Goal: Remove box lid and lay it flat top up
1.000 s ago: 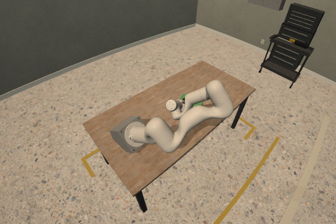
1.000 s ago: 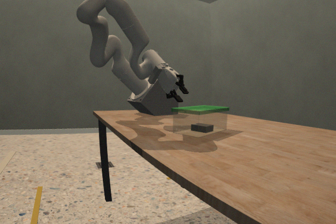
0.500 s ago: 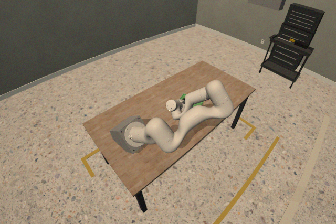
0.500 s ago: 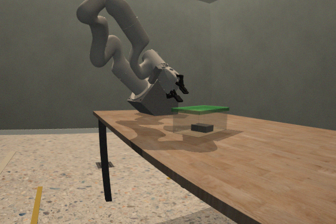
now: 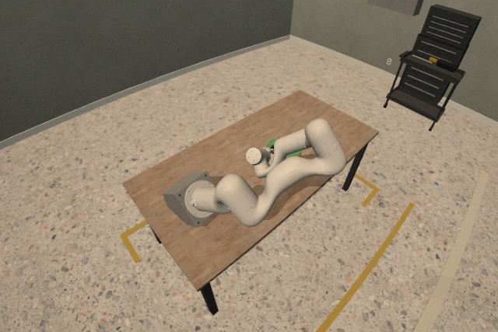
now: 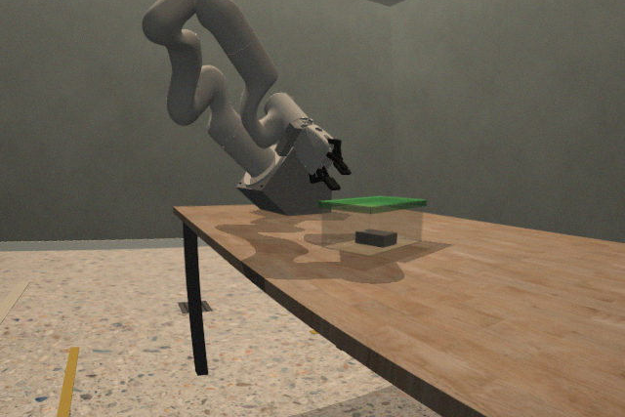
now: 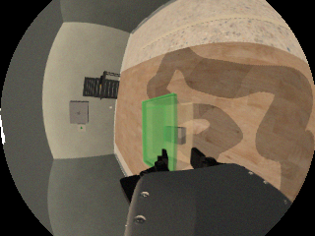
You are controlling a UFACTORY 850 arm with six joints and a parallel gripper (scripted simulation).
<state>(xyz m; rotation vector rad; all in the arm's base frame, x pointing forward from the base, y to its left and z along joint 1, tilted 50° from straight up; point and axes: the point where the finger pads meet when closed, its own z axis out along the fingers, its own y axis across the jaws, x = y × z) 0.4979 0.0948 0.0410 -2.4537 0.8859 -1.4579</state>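
Right now my hand is 12 cm short of the green lid, 5 cm above it and 4 cm to the right of it. Also, from my hand: box 12 cm ahead, 10 cm below, 4 cm to the left.
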